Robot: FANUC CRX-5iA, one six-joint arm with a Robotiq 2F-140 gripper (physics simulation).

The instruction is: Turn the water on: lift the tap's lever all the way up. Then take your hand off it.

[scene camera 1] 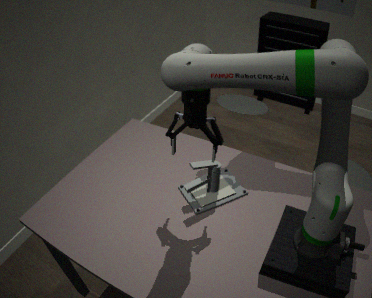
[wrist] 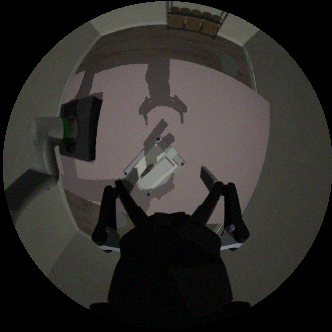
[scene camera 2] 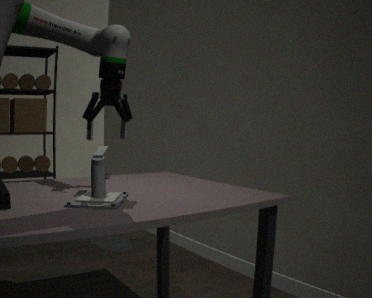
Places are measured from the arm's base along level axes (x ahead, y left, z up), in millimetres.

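Where they show: gripper, between the fingertips: (scene camera 1: 193,156) (wrist: 168,172) (scene camera 2: 106,139); arm's base, origin of its link: (scene camera 1: 312,243) (wrist: 70,129).
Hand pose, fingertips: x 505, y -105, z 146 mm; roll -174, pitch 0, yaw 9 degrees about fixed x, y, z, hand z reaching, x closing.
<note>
Each offset is from my fingertips to the top centre of the thing. "spot": to the spot under its first point. Level surfaces: height alone.
The grey tap {spot: 69 mm back, 34 mm right, 117 mm down} (scene camera 1: 213,179) (scene camera 2: 98,178) stands upright on its base plate {spot: 178 mm back, 87 mm right, 198 mm down} (scene camera 1: 241,192) (scene camera 2: 90,204). Its pale flat lever {33 mm back, 21 mm right, 25 mm down} (scene camera 1: 202,165) (scene camera 2: 101,152) (wrist: 159,176) extends from the top of the post and slopes upward away from it in scene camera 2. The spout {19 mm back, 3 mm right, 107 mm down} (scene camera 1: 199,186) sticks out lower down, under the lever. My gripper (scene camera 1: 194,155) (scene camera 2: 106,138) (wrist: 168,172) is wide open and empty, pointing down. In scene camera 2 its fingertips hang above the lever, with a gap between them and it. The wrist view shows the lever between and beyond the fingers.
The tap's plate lies on the pink table {206 mm down} (scene camera 1: 100,190) (scene camera 2: 200,195) (wrist: 225,115). The arm's dark base block (scene camera 1: 280,250) (wrist: 87,130) stands at one side of it. A dark cabinet (scene camera 1: 292,32) and a shelf rack (scene camera 2: 55,110) with boxes stand away from the table.
</note>
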